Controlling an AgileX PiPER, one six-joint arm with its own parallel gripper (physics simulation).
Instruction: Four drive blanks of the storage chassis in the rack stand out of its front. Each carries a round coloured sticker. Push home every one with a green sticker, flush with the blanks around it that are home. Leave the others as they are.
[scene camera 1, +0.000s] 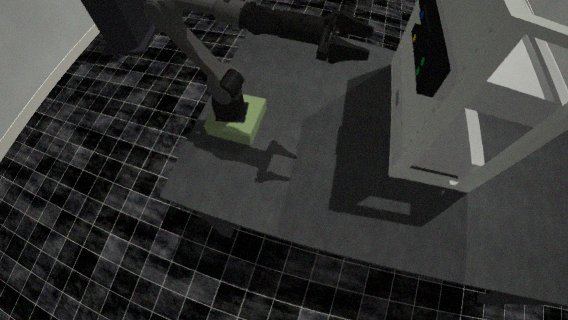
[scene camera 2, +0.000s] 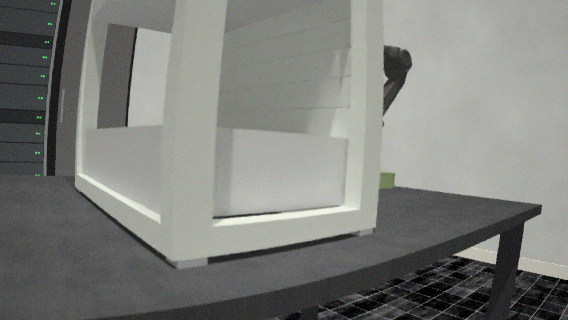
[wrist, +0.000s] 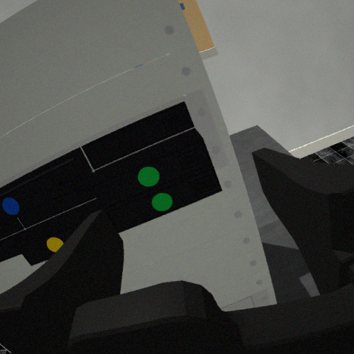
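The black storage chassis (scene camera 1: 435, 55) (wrist: 140, 145) sits in the front of the pale rack (scene camera 1: 407, 130) (scene camera 2: 195, 125) (wrist: 200, 250). In the wrist view, an upper green sticker (wrist: 148, 176) and a lower green sticker (wrist: 162, 202) are on neighbouring blanks at the right. A blue sticker (scene camera 1: 422, 15) (wrist: 10, 206) and a yellow sticker (scene camera 1: 414, 37) (wrist: 54, 244) are further left in the wrist view. Thin pale lines mark some blank edges, but the dark faces hide how far each stands out. My gripper (scene camera 1: 371, 41) (wrist: 182, 199) is open and empty, apart from the rack front.
The arm stands on a light green block (scene camera 1: 232, 131) (scene camera 2: 387, 180) on the grey table (scene camera 1: 240, 200) (scene camera 2: 450, 205). A pale box-like unit (scene camera 2: 285, 170) sits low inside the rack. A dark cabinet with green lights (scene camera 2: 22, 85) stands behind at the left in scene camera 2.
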